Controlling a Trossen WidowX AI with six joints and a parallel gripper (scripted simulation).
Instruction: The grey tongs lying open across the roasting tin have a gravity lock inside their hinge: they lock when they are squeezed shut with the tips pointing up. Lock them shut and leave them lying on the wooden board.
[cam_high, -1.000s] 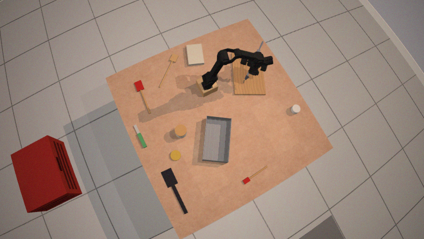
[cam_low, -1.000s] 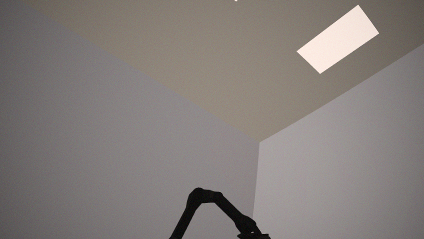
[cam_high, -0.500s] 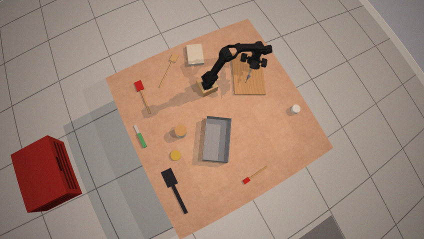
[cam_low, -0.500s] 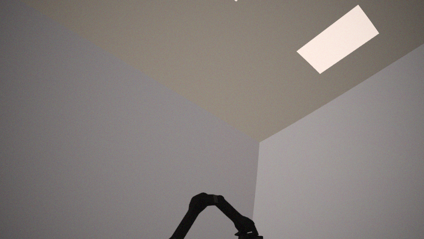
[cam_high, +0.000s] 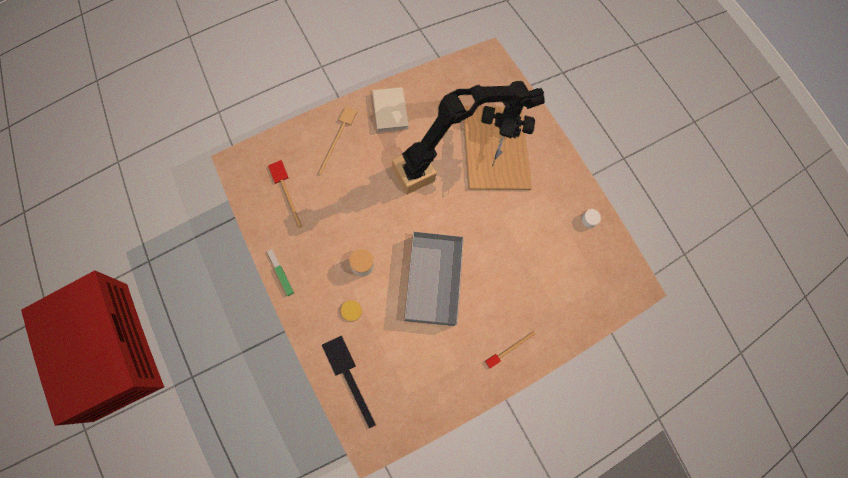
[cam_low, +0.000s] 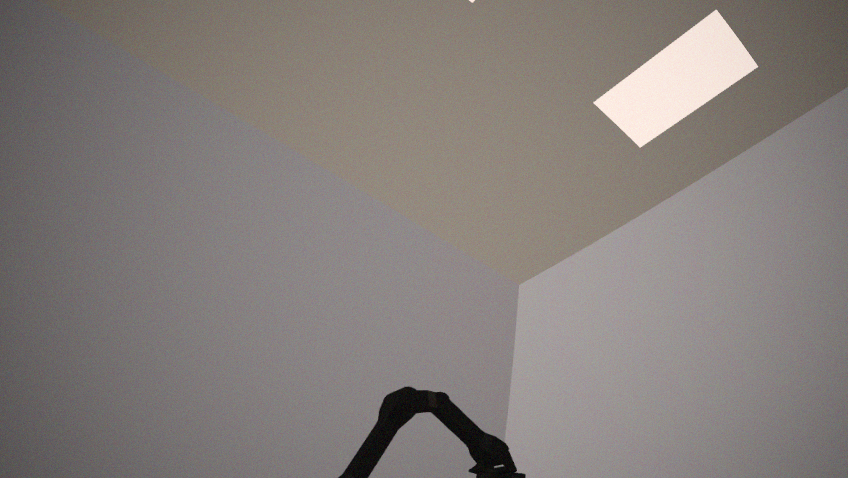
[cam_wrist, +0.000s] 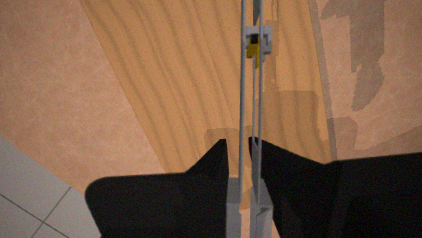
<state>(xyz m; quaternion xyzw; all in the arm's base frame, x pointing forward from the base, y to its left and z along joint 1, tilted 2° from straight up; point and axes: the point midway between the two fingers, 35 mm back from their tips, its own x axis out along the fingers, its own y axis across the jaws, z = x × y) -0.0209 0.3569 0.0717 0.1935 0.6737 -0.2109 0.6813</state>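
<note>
Right now my gripper tip is 120 mm above the wooden board. Also, from my gripper tip: cream block 330 mm to the right, 290 mm behind, 110 mm below; then yellow slider part 40 mm to the right, 40 mm ahead, 30 mm above; then white cylinder 400 mm ahead, 220 mm to the left, 110 mm below.
</note>
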